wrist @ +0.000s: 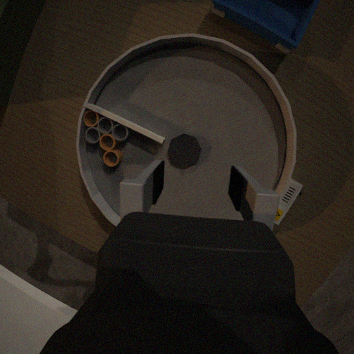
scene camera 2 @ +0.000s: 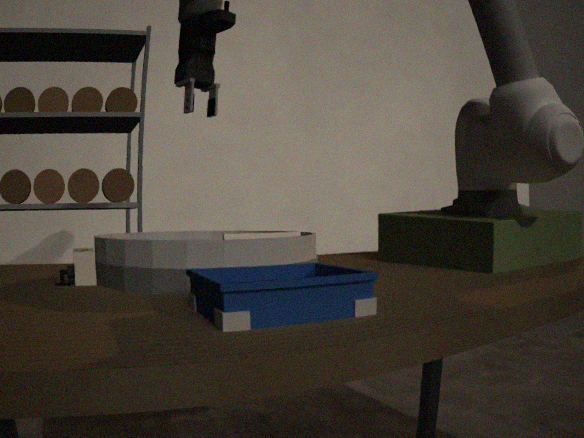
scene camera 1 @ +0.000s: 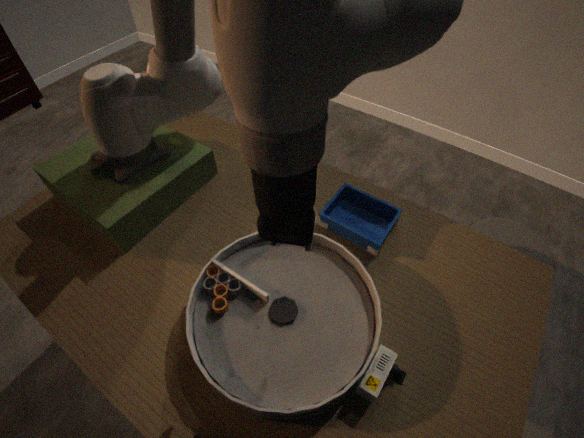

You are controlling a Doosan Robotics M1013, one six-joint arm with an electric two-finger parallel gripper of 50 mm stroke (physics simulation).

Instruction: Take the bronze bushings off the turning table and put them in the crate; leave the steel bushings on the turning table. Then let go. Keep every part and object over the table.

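Seen in the pictures: gripper, fingertip midpoint: (scene camera 2: 200,114) (scene camera 1: 291,243); arm's base, link origin: (scene camera 2: 488,213) (scene camera 1: 131,155).
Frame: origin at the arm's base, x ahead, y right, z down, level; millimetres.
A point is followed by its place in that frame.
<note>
Three bronze bushings, one (scene camera 1: 213,265) {x 468, y 81, z 37 mm} (wrist: 91,125) at the bar's outer end, one (scene camera 1: 220,295) {x 539, y 123, z 37 mm} (wrist: 107,149) in the middle and one (scene camera 1: 220,311) {x 563, y 147, z 45 mm} (wrist: 119,157) outermost, stand bunched with three steel bushings, including one (scene camera 1: 204,284) {x 491, y 128, z 37 mm} (wrist: 86,135) near the rim and one (wrist: 127,132) beside the bar, on the turning table (scene camera 1: 378,310) {x 828, y -70, z 34 mm} (scene camera 2: 150,252) {x 776, y -126, z 52 mm} (wrist: 287,112). Its wall hides them in scene camera 2. The blue crate (scene camera 1: 350,234) {x 651, y -238, z 88 mm} (scene camera 2: 300,305) {x 636, y -378, z 94 mm} (wrist: 250,22) looks empty in scene camera 1. My gripper (scene camera 1: 291,246) {x 671, y 33, z -191 mm} (scene camera 2: 200,113) {x 671, y 33, z -191 mm} (wrist: 196,177) is open and empty, high above the turning table.
A pale bar (scene camera 1: 242,281) {x 553, y 67, z 34 mm} (scene camera 2: 262,235) {x 542, y 60, z 38 mm} (wrist: 125,122) runs from the rim towards the dark hub (scene camera 1: 283,311) {x 665, y 55, z 54 mm} (wrist: 184,151). A drive box (scene camera 1: 378,371) {x 896, y 31, z 57 mm} (scene camera 2: 85,267) {x 889, y -22, z 84 mm} (wrist: 290,197) sits outside the rim. The arm stands on a green block (scene camera 1: 165,200) {x 186, y 23, z 56 mm} (scene camera 2: 435,240) {x 182, y -16, z 57 mm}.
</note>
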